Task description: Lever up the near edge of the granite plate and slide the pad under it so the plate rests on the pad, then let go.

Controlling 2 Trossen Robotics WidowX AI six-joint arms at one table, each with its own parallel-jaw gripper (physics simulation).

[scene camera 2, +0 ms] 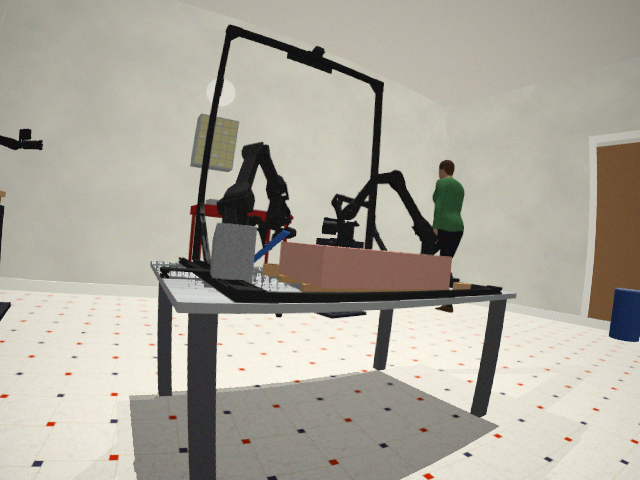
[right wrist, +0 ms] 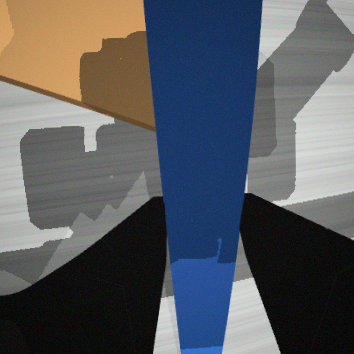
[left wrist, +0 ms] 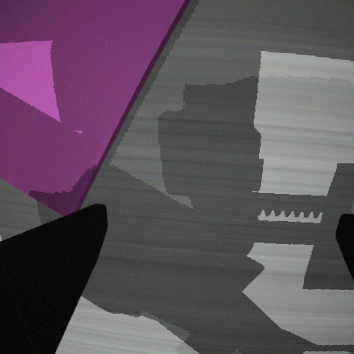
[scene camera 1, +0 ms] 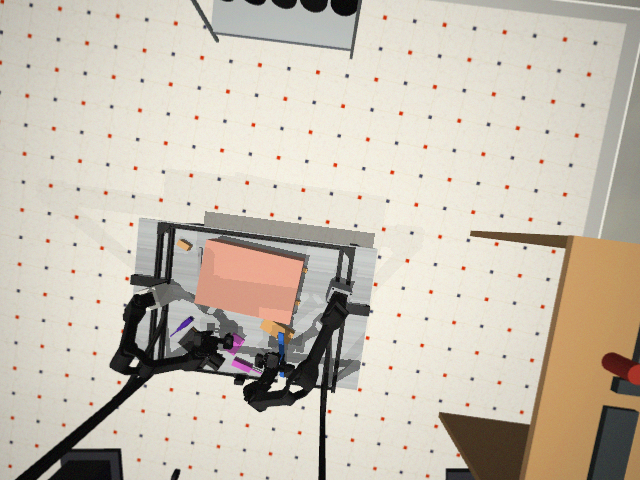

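Where they show: left gripper, fingertip midpoint: (left wrist: 222, 220) (scene camera 1: 221, 332); right gripper, fingertip midpoint: (scene camera 2: 267, 248) (right wrist: 201, 206) (scene camera 1: 281, 353); left arm's base, origin of the base link: (scene camera 1: 147, 300); right arm's base, origin of the base link: (scene camera 2: 234, 232) (scene camera 1: 339, 298).
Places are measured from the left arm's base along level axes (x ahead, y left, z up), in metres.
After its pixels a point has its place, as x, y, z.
The granite plate (scene camera 1: 250, 279) {0.500, -0.030, 0.006} (scene camera 2: 382, 269) {0.600, 0.071, -0.044}, a large salmon block, lies on low wooden strips. A wooden block (scene camera 1: 270, 327) {0.500, -0.303, -0.078} (scene camera 2: 270, 269) {0.585, -0.349, -0.094} (right wrist: 45, 45) {0.514, -0.334, -0.078} stands at its near edge. My right gripper (scene camera 1: 276, 363) {0.535, -0.423, -0.028} (right wrist: 201, 206) {0.535, -0.423, -0.028} is shut on a blue bar (scene camera 1: 281, 351) {0.540, -0.405, -0.012} (scene camera 2: 271, 244) {0.550, -0.388, -0.010} (right wrist: 202, 110) {0.543, -0.393, -0.006}, which slants and passes over the block's edge in the right wrist view. Its contact with the plate cannot be told. The magenta pad (scene camera 1: 236, 343) (left wrist: 105, 65) {0.256, -0.339, -0.107} lies on the table, partly hidden. My left gripper (left wrist: 222, 220) {0.237, -0.274, -0.108} is open and empty above the table, one finger beside the pad's corner.
Another magenta piece (scene camera 1: 241, 364) {0.299, -0.455, -0.087} shows near the front edge; whether it joins the pad is unclear. A purple pen-like object (scene camera 1: 184, 324) {0.073, -0.181, -0.091} lies at the left. A small wooden block (scene camera 1: 184, 244) {0.198, 0.211, -0.087} lies beyond the plate's left corner. A black frame (scene camera 2: 378, 134) {-0.114, -0.342, 0.607} stands over the table.
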